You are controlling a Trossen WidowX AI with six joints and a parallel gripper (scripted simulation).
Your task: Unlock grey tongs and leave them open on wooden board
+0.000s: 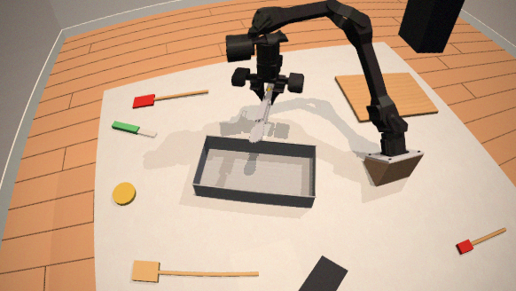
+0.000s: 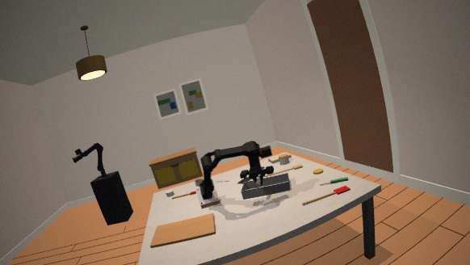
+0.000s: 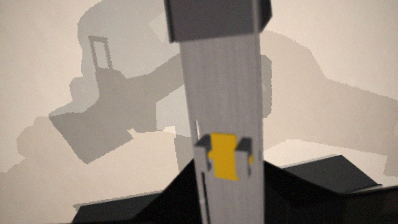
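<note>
My gripper tip is 3 cm below the yellow lock piece, 2 cm to the left of it and 1 cm past it. From my gripper tip the other things lie so: grey roasting tin: 16 cm to the left, 8 cm below, 6 cm ahead; red spatula: 33 cm ahead, 22 cm to the right, 10 cm below; green-handled tool: 42 cm ahead, 10 cm below, 8 cm to the right.
</note>
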